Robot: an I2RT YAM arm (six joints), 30 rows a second.
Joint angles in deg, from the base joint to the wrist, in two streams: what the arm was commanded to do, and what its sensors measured. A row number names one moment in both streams.
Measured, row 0: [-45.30, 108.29, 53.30, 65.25, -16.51, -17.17]
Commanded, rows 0 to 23: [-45.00, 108.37, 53.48, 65.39, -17.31, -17.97]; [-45.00, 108.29, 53.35, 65.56, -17.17, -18.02]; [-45.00, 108.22, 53.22, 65.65, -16.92, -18.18]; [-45.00, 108.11, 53.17, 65.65, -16.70, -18.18]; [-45.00, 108.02, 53.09, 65.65, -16.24, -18.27]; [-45.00, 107.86, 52.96, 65.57, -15.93, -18.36]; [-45.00, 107.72, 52.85, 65.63, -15.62, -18.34]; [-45.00, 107.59, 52.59, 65.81, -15.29, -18.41]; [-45.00, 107.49, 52.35, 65.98, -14.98, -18.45]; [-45.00, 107.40, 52.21, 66.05, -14.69, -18.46]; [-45.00, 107.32, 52.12, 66.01, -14.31, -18.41]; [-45.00, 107.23, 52.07, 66.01, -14.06, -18.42]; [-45.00, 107.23, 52.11, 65.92, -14.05, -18.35]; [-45.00, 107.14, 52.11, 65.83, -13.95, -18.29]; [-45.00, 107.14, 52.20, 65.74, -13.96, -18.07]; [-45.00, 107.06, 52.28, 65.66, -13.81, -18.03]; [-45.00, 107.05, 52.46, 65.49, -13.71, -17.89]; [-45.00, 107.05, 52.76, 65.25, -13.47, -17.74]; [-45.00, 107.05, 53.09, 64.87, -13.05, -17.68]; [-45.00, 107.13, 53.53, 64.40, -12.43, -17.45]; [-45.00, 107.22, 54.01, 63.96, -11.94, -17.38]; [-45.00, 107.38, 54.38, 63.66, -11.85, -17.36]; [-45.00, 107.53, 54.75, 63.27, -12.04, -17.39]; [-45.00, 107.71, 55.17, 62.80, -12.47, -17.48]
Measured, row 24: [-45.10, 107.57, 54.13, 63.37, -13.30, -18.00]
